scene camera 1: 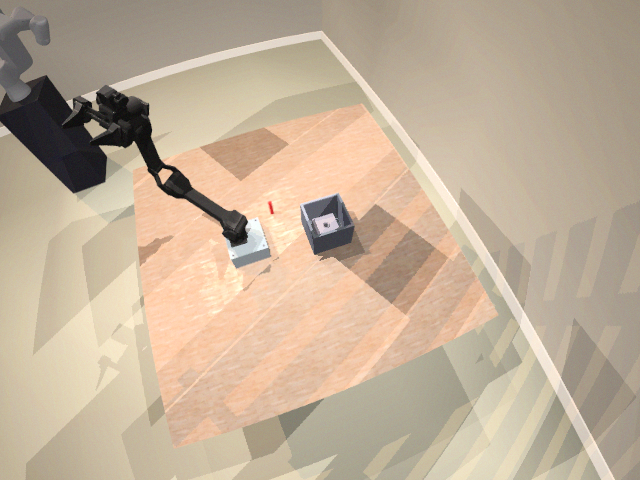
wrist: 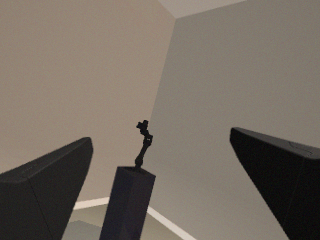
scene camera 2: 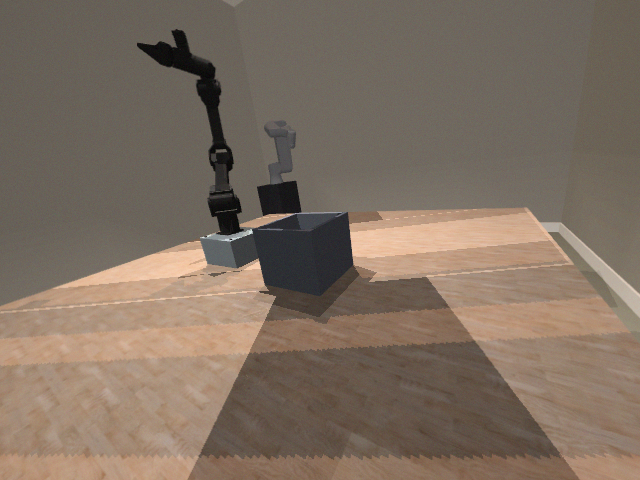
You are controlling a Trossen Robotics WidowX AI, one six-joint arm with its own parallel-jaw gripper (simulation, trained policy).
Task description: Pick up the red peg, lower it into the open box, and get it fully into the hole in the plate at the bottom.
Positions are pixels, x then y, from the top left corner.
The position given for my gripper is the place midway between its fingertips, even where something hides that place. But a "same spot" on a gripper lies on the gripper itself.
My gripper shows in scene camera 1, in the wrist view (162,139) and in scene camera 2. A grey box shows in scene camera 1 and in scene camera 2; in the wrist view it is out of frame. The same spot on my gripper: (scene camera 1: 114,136) is (scene camera 2: 157,53). The same spot on the grey box: (scene camera 2: 305,252) is (scene camera 1: 349,232).
